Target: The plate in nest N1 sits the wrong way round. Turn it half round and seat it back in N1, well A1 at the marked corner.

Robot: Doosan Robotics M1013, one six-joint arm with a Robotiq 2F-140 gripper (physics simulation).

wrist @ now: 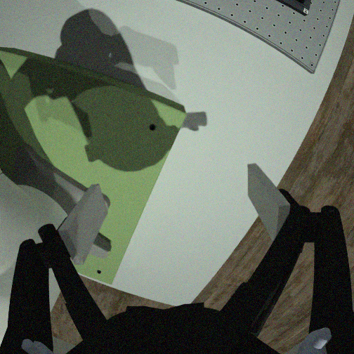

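Note:
My gripper is open, with its two grey finger pads wide apart and nothing between them. It hangs above the pale table and the right part of a green block. The plate and nest N1 cannot be made out in the wrist view. Part of a black object with a small white mark shows at the top right edge, on a grey perforated board; I cannot tell whether it is a nest. No well A1 or marked corner can be seen.
A green block with dark holes fills the left middle, under shadows. Part of a pale rounded body shows at the left edge. The pale table has a curved edge at the right, with wooden floor beyond it.

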